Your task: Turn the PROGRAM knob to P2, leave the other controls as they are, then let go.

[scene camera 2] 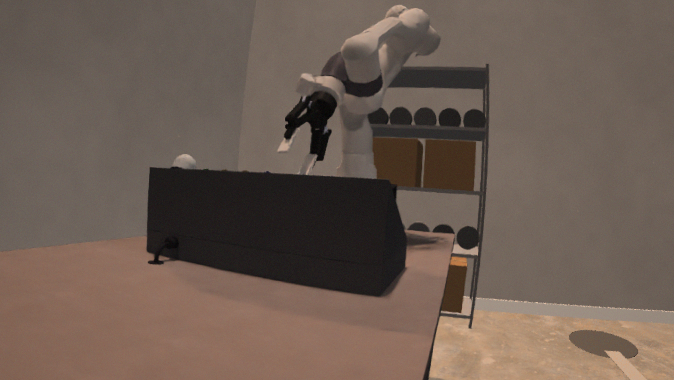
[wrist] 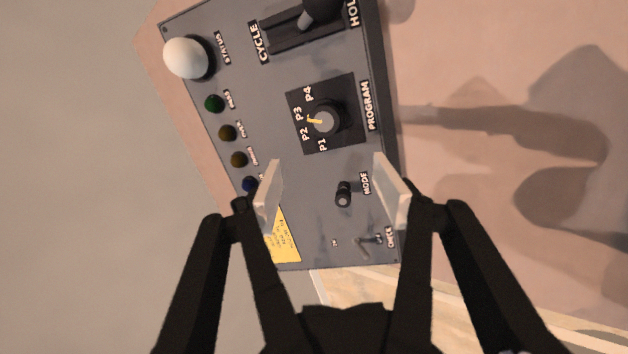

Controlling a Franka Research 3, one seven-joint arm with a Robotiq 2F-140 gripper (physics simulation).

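The black PROGRAM knob (wrist: 327,122) stands on its dark square plate (wrist: 350,90) in the wrist view. Its yellow pointer ends between the P2 and P3 labels and seems directed more towards P3; the exact setting is hard to tell. My gripper (wrist: 326,169) (scene camera 2: 295,160) is open and empty, with its pads apart, back from the knob and above the panel. In scene camera 2, the control box (scene camera 2: 270,225) is seen from behind, and its panel face with the knob is hidden.
The CYCLE lever (wrist: 304,21), white STATUS lamp (wrist: 185,57), MODE control (wrist: 343,195) and CHECK toggle (wrist: 361,248) are on the panel. A yellow note (wrist: 284,242) lies partly behind the left finger. The box stands on the table (scene camera 2: 200,325). A shelf rack (scene camera 2: 486,125) stands behind.
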